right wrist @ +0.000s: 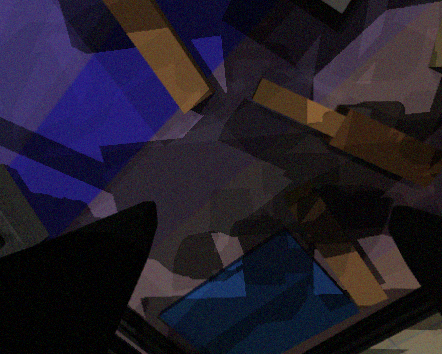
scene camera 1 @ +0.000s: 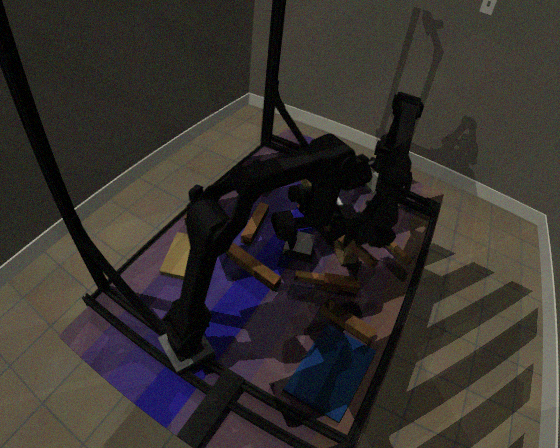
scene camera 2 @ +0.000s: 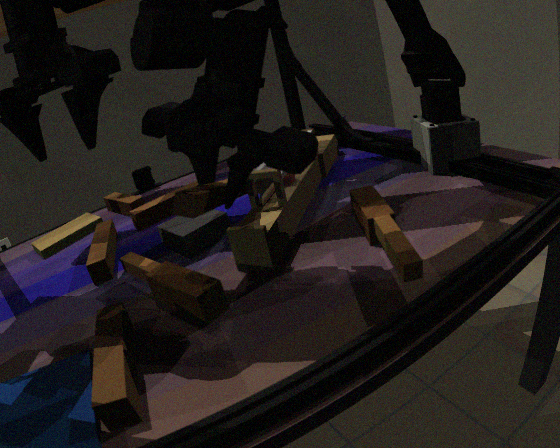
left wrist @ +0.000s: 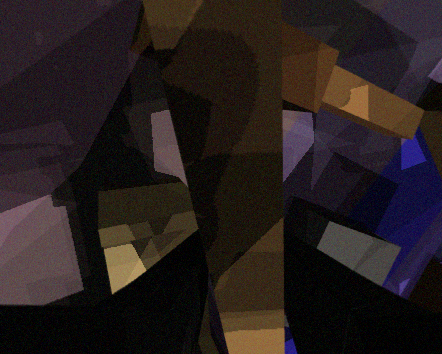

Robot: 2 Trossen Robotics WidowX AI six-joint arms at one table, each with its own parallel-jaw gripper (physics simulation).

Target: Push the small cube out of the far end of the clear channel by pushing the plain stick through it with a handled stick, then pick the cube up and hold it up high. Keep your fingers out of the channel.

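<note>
My left gripper (scene camera 2: 287,153) (left wrist: 241,241) is shut on a long tan handled stick (scene camera 2: 302,188) (left wrist: 255,168). It holds the stick slanted, with the low end near the table. The stick lies right beside the clear channel (scene camera 2: 265,174) (left wrist: 142,225), whose tan-framed end shows to the left in the left wrist view. I cannot tell whether the stick's tip is inside the channel. I cannot make out the small cube or the plain stick in the dark. My right gripper (scene camera 2: 83,98) (right wrist: 270,214) is open and empty, high above the table.
Several tan wooden blocks (scene camera 1: 253,266) (scene camera 2: 394,240) (right wrist: 167,67) lie scattered around. A grey block (scene camera 1: 302,244) (scene camera 2: 191,228) (left wrist: 353,251) sits beside the channel. A blue mat (scene camera 1: 332,373) (right wrist: 262,309) lies at the front. A yellow plate (scene camera 1: 176,255) lies at the left. A black frame rims the table.
</note>
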